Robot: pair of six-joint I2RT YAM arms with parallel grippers.
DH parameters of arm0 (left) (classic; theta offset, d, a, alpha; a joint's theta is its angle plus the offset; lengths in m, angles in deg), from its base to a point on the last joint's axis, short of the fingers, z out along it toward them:
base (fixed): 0 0 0 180
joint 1: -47.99 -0.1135 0.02 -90
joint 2: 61.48 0 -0.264 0
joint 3: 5.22 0 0.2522 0
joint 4: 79.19 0 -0.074 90
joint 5: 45.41 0 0 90
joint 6: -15.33 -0.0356 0 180
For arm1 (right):
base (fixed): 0 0 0 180
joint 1: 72.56 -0.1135 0.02 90
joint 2: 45.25 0 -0.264 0
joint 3: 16.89 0 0.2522 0
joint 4: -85.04 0 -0.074 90
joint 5: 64.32 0 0 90
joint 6: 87.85 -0.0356 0 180
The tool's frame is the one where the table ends.
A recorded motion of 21 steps. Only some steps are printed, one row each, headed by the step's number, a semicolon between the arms.
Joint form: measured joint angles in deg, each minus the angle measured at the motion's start. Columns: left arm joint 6, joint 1, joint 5, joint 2, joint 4, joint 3; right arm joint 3, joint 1, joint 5, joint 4, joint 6, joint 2.
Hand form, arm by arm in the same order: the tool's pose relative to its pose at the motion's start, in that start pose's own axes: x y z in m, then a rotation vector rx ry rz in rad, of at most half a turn. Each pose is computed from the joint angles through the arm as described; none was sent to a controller.
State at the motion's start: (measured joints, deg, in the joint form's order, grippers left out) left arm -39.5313 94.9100 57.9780 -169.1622 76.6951 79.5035; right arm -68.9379 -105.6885 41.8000 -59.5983 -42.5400 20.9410
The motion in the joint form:
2: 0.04 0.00 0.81 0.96 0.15 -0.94; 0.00 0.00 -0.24 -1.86 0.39 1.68
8: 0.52 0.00 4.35 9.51 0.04 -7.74; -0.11 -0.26 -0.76 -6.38 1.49 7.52
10: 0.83 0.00 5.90 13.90 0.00 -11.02; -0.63 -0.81 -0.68 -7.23 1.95 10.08
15: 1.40 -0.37 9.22 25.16 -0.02 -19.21; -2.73 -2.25 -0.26 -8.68 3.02 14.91
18: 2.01 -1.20 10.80 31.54 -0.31 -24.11; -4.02 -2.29 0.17 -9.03 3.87 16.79
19: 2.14 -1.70 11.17 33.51 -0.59 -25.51; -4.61 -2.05 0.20 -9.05 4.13 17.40
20: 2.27 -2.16 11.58 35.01 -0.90 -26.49; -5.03 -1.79 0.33 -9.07 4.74 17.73
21: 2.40 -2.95 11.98 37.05 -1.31 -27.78; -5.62 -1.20 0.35 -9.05 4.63 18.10
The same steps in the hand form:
2: 0.0007 0.0022 -0.0038 -0.0099 -0.0105 -0.0014; 0.0002 0.0025 0.0063 -0.0051 0.0008 -0.0059
8: 0.0047 0.0178 -0.0386 -0.0442 -0.0688 -0.0175; 0.0048 0.0088 0.0277 -0.0003 0.0230 -0.0342
10: 0.0075 0.0259 -0.0557 -0.0557 -0.0991 -0.0286; 0.0079 0.0126 0.0358 0.0087 0.0392 -0.0551
15: 0.0174 0.0493 -0.0954 -0.0772 -0.1756 -0.0607; 0.0112 0.0246 0.0490 0.0132 0.0566 -0.0990
18: 0.0262 0.0669 -0.1136 -0.0976 -0.2114 -0.0887; 0.0093 0.0290 0.0543 0.0205 0.0546 -0.1157
19: 0.0286 0.0731 -0.1188 -0.1061 -0.2213 -0.0986; 0.0072 0.0302 0.0561 0.0233 0.0532 -0.1171
20: 0.0300 0.0780 -0.1227 -0.1154 -0.2303 -0.1077; 0.0052 0.0307 0.0572 0.0262 0.0492 -0.1239
21: 0.0317 0.0851 -0.1279 -0.1276 -0.2424 -0.1211; 0.0015 0.0307 0.0585 0.0305 0.0438 -0.1133

